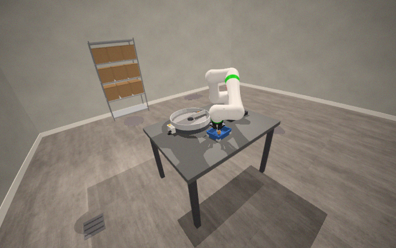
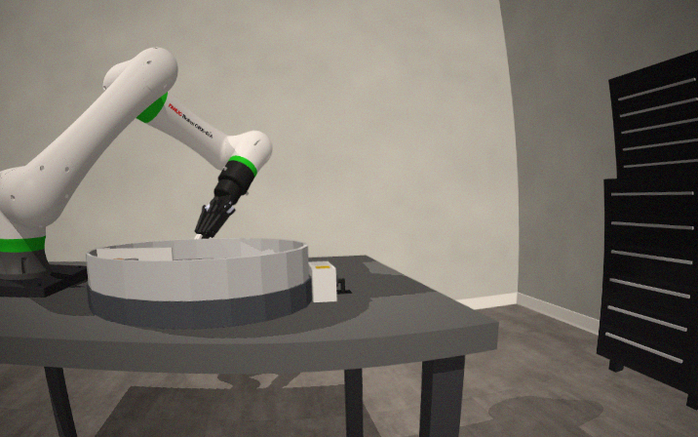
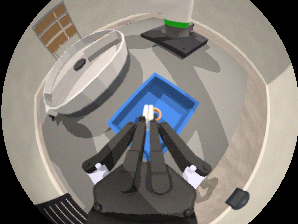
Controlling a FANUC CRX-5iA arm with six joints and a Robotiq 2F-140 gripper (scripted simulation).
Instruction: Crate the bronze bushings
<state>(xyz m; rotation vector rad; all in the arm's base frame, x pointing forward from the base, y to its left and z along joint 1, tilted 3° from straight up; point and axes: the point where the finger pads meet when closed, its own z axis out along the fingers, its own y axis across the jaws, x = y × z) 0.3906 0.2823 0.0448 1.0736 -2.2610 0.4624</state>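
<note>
The blue crate lies 4 cm below my hand and 2 cm behind it. The rest, counted from my hand: round turning table 35 cm to the right, 9 cm ahead, 1 cm below.
</note>
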